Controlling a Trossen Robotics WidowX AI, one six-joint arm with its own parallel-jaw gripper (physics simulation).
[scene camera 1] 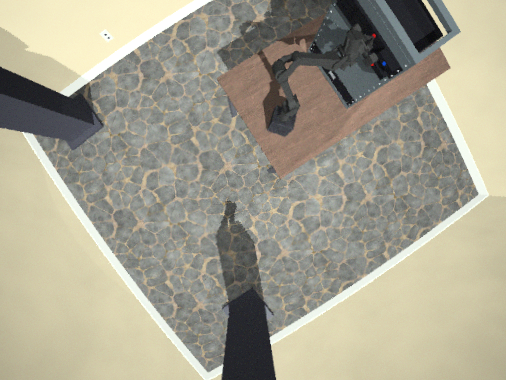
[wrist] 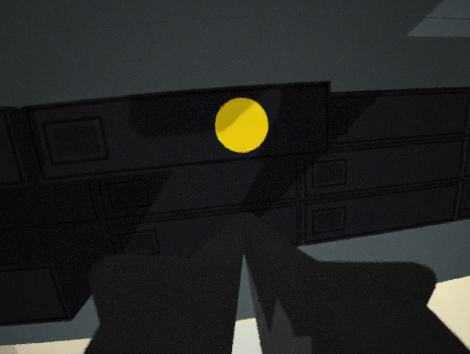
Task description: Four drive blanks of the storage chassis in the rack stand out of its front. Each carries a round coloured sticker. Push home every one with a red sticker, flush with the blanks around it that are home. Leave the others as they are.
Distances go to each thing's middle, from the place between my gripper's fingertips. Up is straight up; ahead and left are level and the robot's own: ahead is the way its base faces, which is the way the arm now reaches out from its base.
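My gripper's 2 cm to the left of the yellow-sticker blank (wrist: 132, 134), 3 cm short of it and 5 cm above it. And the grey rack (wrist: 386, 193), counting from my hand, that's 4 cm to the left, 14 cm ahead and 21 cm below.
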